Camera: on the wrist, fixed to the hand. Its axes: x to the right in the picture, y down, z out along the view.
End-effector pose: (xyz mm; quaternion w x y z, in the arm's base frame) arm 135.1 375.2 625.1 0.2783 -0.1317 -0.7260 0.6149
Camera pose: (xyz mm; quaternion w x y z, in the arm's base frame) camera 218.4 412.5 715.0 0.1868 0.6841 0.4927 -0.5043
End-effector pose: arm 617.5 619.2 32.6 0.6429 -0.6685 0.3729 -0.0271
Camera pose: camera 597.2 551.4 139.4 0.3406 -0.3111 0.7790 0.4247
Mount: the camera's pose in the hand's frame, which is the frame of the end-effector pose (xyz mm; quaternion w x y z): -25.8 -91.6 -85.7 0.7059 -0.1518 0.0815 0.6870
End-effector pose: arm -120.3 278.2 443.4 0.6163 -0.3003 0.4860 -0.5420
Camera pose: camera -232.5 295.1 502.9 0.7222 0.0725 0.6819 0.0901
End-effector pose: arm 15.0 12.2 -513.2 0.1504 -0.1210 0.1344 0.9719
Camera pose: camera 85.3 64.1 -606.8 0.5909 0.0951 -0.0427 -0.8000
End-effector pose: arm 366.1 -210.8 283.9 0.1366 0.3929 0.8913 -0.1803
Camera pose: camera 305.6 -248.2 390.4 0.2073 0.8837 0.3978 0.1339
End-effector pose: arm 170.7 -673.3 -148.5 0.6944 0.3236 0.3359 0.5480
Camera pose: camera 145.6 -709.0 -268.9 0.1354 0.3091 -0.0118 0.9413
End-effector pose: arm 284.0 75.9 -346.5 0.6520 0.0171 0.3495 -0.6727
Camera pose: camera 169.3 131.8 -357.8 0.8965 0.2080 0.3902 0.0275
